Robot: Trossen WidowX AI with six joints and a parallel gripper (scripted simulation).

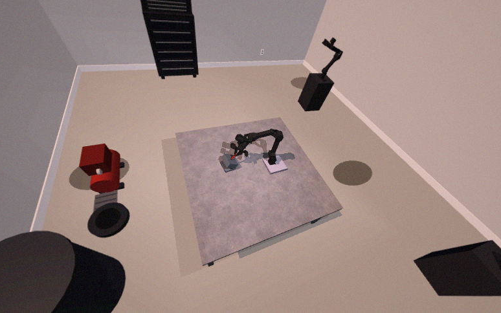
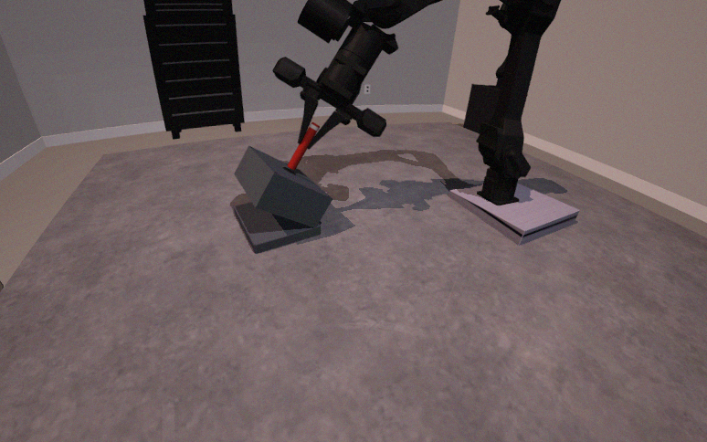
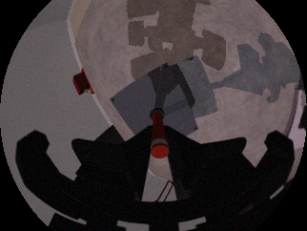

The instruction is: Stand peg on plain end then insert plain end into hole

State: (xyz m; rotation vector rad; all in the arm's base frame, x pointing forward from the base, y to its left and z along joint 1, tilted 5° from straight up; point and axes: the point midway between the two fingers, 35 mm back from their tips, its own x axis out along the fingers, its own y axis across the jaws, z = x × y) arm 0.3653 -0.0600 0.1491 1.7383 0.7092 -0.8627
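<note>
Right now my gripper tip is 40 mm short of the dark sloped panel, 10 mm to the right of it and 60 mm above it. Also, from my gripper tip: grey base plate (60 mm ahead, 10 mm to the left, 120 mm below); red peg (10 mm behind, 10 mm above).
</note>
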